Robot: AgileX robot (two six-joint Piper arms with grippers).
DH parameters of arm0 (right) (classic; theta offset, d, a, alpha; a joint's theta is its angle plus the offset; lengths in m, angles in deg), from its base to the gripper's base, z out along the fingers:
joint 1: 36.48 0.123 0 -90
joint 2: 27.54 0 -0.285 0
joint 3: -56.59 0 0.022 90
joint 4: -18.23 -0.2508 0 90
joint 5: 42.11 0 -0.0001 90
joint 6: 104.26 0.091 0 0
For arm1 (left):
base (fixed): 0 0 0 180
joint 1: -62.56 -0.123 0 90
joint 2: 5.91 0 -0.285 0
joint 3: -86.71 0 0.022 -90
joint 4: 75.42 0.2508 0 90
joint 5: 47.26 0 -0.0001 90
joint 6: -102.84 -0.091 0 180
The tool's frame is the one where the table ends.
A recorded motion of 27 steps. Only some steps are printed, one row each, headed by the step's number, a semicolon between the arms.
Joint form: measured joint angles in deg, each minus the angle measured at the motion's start. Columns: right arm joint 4, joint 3, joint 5, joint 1, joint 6, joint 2; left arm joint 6, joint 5, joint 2, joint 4, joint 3, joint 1.
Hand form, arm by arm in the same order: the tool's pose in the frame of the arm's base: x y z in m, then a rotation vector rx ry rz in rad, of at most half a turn. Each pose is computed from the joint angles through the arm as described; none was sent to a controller.
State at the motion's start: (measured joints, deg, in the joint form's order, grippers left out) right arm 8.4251 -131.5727 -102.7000 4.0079 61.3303 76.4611; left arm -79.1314 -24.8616 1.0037 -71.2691 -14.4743 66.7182
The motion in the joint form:
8: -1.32 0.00 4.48 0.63 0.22 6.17; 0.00 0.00 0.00 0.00 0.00 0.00
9: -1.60 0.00 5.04 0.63 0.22 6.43; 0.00 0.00 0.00 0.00 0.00 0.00
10: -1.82 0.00 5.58 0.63 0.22 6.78; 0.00 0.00 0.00 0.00 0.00 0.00
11: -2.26 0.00 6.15 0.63 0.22 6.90; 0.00 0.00 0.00 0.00 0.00 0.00
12: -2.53 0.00 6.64 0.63 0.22 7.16; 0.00 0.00 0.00 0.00 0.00 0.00
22: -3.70 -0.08 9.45 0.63 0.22 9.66; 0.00 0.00 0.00 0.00 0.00 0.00
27: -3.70 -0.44 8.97 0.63 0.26 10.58; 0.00 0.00 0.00 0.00 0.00 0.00
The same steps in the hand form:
8: 0.2784 0.2624 0.2768 -1.1982 2.5190 0.3731; 0.0520 -0.0013 0.1696 0.1451 1.8808 0.0457
9: 0.2794 0.2636 0.2754 -1.1919 2.5165 0.3797; 0.0520 -0.0013 0.1696 0.1451 1.8808 0.0457
10: 0.2806 0.2649 0.2734 -1.1867 2.5155 0.3845; 0.0520 -0.0013 0.1696 0.1451 1.8808 0.0457
11: 0.2812 0.2660 0.2731 -1.1779 2.5114 0.3953; 0.0520 -0.0013 0.1696 0.1451 1.8808 0.0457
12: 0.2821 0.2671 0.2717 -1.1721 2.5099 0.4014; 0.0520 -0.0013 0.1696 0.1451 1.8808 0.0457
22: 0.2894 0.2746 0.2569 -1.1461 2.5154 0.4222; 0.0520 -0.0013 0.1696 0.1451 1.8808 0.0457
27: 0.2910 0.2762 0.2520 -1.1529 2.5324 0.4184; 0.0520 -0.0013 0.1696 0.1451 1.8808 0.0457

